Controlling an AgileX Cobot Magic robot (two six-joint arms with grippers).
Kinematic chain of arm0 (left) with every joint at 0, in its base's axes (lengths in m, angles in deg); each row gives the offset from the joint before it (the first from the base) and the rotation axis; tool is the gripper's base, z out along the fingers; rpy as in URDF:
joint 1: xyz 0 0 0.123 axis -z
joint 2: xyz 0 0 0 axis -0.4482 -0.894 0
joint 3: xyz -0.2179 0.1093 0.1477 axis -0.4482 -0.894 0
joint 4: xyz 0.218 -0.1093 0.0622 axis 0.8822 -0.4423 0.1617
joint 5: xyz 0 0 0 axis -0.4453 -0.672 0.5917
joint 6: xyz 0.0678 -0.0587 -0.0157 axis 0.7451 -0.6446 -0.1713
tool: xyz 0 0 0 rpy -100.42 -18.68 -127.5
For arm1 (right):
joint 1: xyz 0 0 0.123 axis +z
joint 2: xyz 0 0 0 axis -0.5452 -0.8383 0
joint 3: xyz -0.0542 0.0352 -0.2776 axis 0.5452 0.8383 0
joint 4: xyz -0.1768 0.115 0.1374 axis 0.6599 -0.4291 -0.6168
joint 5: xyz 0 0 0 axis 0.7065 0.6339 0.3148
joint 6: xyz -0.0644 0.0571 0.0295 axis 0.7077 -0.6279 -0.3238
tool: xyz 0 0 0 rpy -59.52 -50.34 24.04
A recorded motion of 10 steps. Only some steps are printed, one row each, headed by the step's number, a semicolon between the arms.
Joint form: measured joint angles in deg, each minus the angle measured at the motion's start. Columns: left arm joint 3, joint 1, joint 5, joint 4, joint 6, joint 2; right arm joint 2, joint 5, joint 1, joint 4, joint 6, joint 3.
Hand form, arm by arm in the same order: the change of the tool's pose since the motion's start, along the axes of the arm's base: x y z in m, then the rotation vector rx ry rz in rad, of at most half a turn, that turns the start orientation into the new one. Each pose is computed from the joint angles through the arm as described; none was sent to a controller.
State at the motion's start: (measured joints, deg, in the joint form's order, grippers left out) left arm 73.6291 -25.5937 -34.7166 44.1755 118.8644 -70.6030; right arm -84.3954 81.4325 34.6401 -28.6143 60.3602 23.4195
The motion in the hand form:
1: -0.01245 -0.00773 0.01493 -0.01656 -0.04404 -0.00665; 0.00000 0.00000 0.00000 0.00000 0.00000 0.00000
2: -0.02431 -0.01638 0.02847 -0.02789 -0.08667 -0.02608; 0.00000 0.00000 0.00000 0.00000 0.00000 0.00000
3: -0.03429 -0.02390 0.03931 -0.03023 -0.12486 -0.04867; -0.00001 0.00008 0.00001 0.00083 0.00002 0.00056
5: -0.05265 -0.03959 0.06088 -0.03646 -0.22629 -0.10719; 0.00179 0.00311 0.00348 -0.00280 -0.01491 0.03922
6: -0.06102 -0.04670 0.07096 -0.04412 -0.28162 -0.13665; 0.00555 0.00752 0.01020 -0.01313 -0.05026 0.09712
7: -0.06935 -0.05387 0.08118 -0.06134 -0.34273 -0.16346; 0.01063 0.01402 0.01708 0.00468 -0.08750 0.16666
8: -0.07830 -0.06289 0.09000 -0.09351 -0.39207 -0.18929; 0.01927 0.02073 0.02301 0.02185 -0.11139 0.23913
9: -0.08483 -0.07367 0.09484 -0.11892 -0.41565 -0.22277; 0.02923 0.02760 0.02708 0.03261 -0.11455 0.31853
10: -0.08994 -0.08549 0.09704 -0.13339 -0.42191 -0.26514; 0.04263 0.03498 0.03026 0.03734 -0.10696 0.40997
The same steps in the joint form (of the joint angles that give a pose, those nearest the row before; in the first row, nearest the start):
1: 0.00 1.32 0.00 0.06 -1.32 2.41; 0.00 0.00 0.00 0.00 0.00 0.00
2: 0.06 2.87 0.17 0.06 -2.01 4.58; 0.00 0.00 0.00 0.00 0.00 0.00
3: 0.06 4.36 0.57 0.34 -2.29 6.36; 0.00 0.00 0.00 -0.06 0.00 0.00
5: 0.06 7.62 3.15 0.86 -2.52 9.63; -0.75 -1.03 0.00 -2.29 2.41 -0.34
6: 0.06 9.17 4.93 0.97 -2.64 11.06; -2.12 -3.32 0.00 -5.73 6.53 -0.92
7: 0.06 10.77 7.11 1.03 -3.21 12.43; -3.84 -6.02 0.00 -11.11 10.88 -1.26
8: 0.06 12.84 8.77 1.03 -4.58 13.69; -6.59 -8.77 0.00 -17.19 16.27 -1.32
9: 0.17 15.24 9.51 1.09 -5.56 14.32; -9.97 -10.31 0.00 -23.67 22.75 -1.32
10: 0.34 17.82 9.63 1.09 -5.79 14.55; -14.55 -11.29 0.00 -30.99 31.05 -1.32

